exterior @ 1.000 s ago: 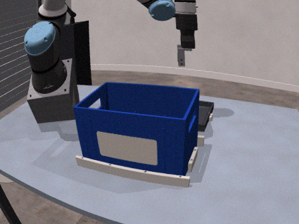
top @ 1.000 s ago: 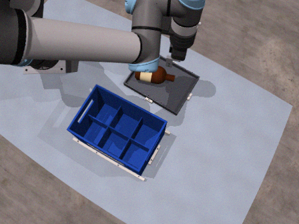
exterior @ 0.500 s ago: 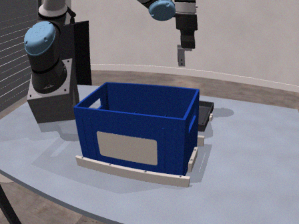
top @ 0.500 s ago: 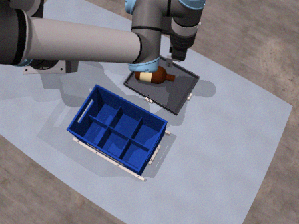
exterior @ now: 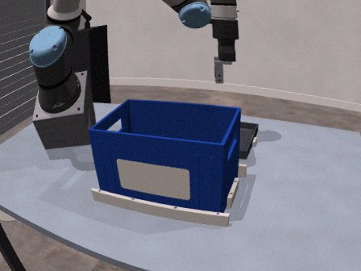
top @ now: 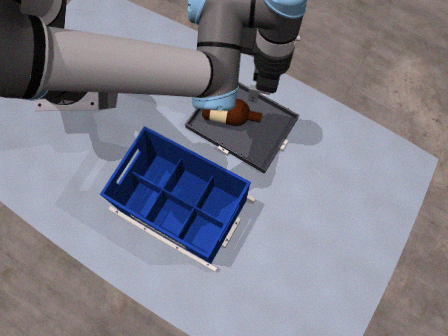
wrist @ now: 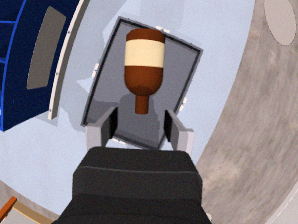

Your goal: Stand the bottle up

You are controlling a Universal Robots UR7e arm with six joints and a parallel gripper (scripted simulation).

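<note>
Now: the bottle 15 cm below my hand, 5 cm behind it and 2 cm to the right of it. Round my hand: dark tray 18 cm below, 2 cm behind, 1 cm to the right; then blue crate 30 cm to the right, 11 cm below, 2 cm behind.
</note>
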